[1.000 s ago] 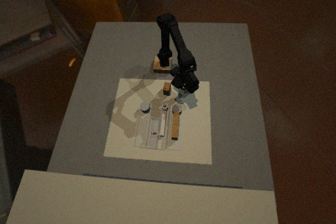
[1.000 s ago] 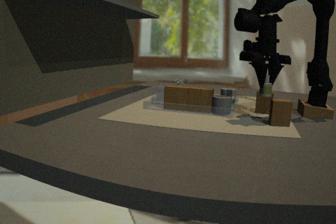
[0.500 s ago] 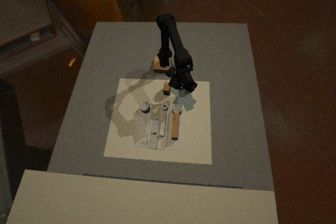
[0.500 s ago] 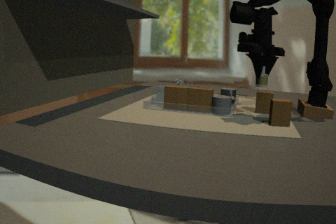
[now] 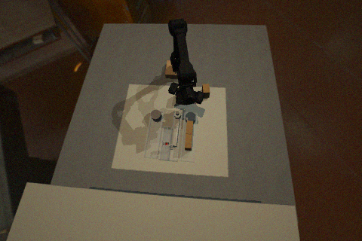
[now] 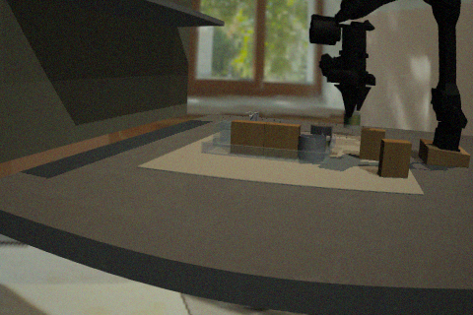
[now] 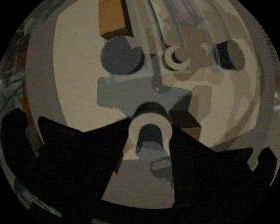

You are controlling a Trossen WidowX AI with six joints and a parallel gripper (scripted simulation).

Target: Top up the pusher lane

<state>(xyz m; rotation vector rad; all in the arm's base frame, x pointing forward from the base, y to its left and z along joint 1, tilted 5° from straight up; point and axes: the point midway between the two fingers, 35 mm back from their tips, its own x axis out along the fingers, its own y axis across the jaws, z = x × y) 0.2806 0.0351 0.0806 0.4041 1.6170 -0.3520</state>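
Now: the clear lane rack 200 mm ahead of my gripper tip, 110 mm to the right of it and 80 mm below it.
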